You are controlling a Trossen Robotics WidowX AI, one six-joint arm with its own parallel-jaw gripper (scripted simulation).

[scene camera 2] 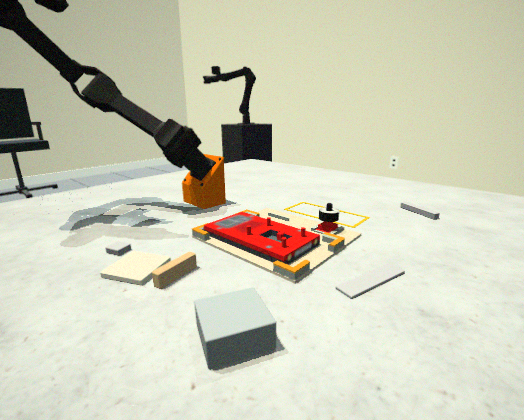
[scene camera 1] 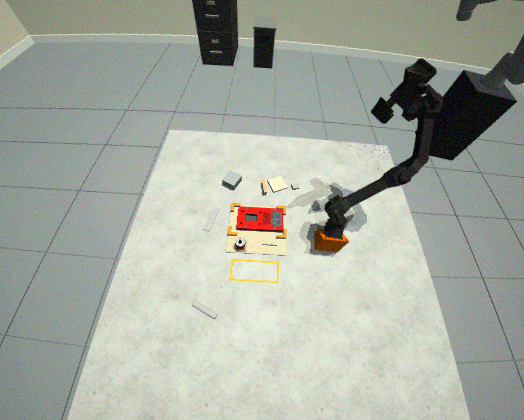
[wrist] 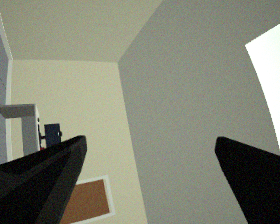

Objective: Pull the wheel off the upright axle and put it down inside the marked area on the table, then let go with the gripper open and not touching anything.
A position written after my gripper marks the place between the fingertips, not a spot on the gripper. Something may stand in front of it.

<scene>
My gripper [scene camera 1: 393, 85] is open, with nothing in its grasp. I also see a red plate [scene camera 2: 267, 239] and a grey block [scene camera 2: 233, 326].
My gripper shows as well in the wrist view [wrist: 152, 144]. The wrist view misses the red plate: it is out of frame. The wrist view misses the grey block: it is out of frame.
</scene>
